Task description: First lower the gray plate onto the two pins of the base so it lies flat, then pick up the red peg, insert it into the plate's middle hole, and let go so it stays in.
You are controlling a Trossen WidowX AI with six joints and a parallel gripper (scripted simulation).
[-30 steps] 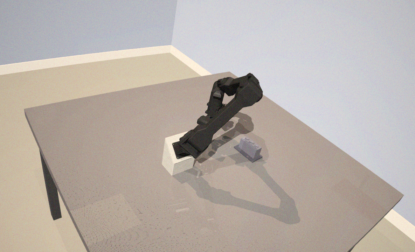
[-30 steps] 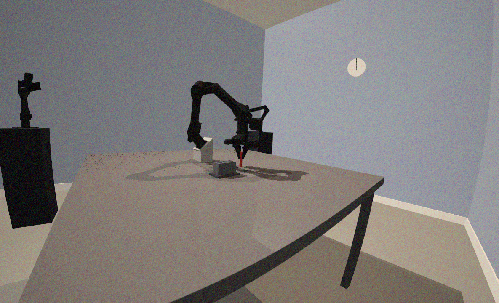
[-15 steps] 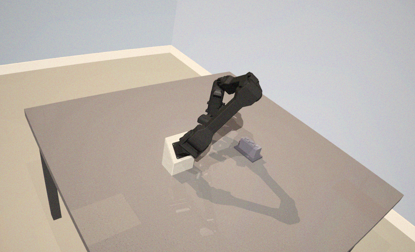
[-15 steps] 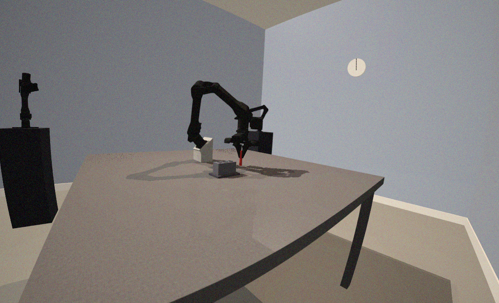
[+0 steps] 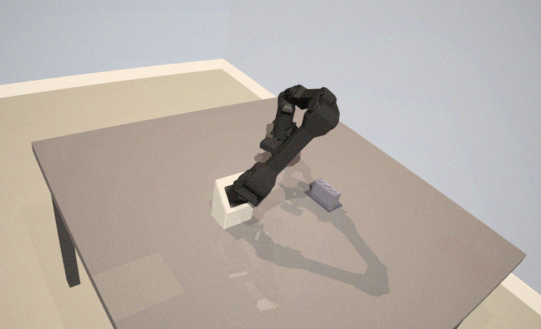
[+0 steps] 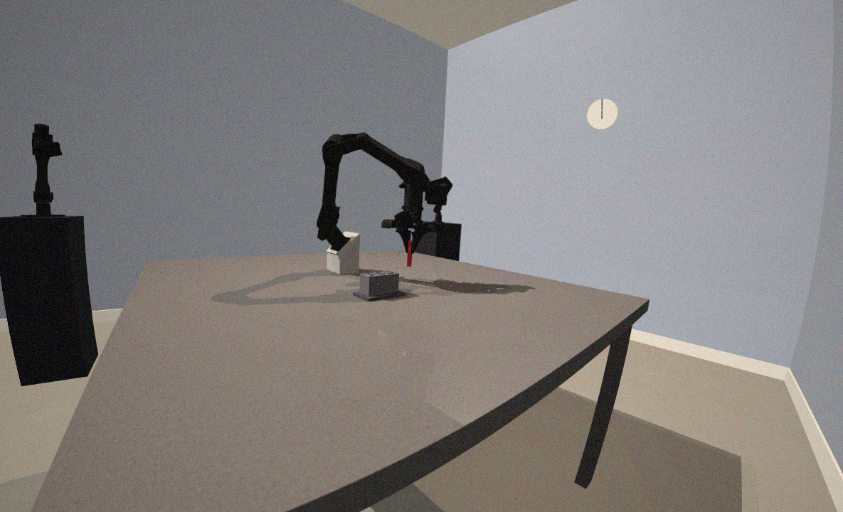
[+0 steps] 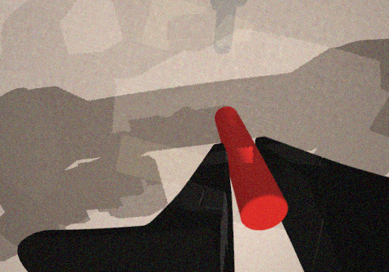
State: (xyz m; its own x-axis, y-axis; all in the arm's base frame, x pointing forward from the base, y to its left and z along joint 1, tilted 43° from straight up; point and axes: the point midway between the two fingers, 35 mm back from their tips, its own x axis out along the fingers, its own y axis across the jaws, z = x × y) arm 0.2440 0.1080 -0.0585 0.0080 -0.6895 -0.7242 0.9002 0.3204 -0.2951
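The gray plate lies 180 mm to the right of my gripper tip, 100 mm ahead of it and 50 mm below it. From my gripper tip the other things lie so: red peg right at my gripper tip; then dark base 180 mm to the right, 100 mm ahead, 80 mm below.
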